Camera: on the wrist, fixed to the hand. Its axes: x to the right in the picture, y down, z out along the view.
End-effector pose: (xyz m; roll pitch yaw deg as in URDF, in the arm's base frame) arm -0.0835 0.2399 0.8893 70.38 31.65 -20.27
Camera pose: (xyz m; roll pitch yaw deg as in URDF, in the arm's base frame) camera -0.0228 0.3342 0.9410 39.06 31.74 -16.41
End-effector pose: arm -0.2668 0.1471 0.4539 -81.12 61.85 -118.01
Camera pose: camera -0.2841 0.2618 0.4115 -120.28 63.13 -124.56
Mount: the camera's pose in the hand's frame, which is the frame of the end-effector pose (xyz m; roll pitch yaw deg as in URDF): -0.0065 0.0902 -0.0841 -33.32 3.14 0.96
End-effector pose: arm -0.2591 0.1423 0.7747 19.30 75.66 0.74
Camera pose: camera -0.3102 0.2546 0.7687 -4.79 78.15 10.24
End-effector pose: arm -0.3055 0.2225 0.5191 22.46 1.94 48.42
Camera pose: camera -0.3972 0.2932 0.4761 -10.77 4.47 50.51
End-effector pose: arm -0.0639 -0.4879 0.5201 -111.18 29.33 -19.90
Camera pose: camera -0.1318 -0.5814 0.4764 -146.35 29.04 -23.65
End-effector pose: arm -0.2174 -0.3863 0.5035 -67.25 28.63 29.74
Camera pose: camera -0.2493 -0.4537 0.4051 -102.05 30.70 26.80
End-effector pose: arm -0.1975 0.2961 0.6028 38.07 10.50 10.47
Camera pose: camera -0.2280 0.4154 0.5936 5.27 12.37 13.22
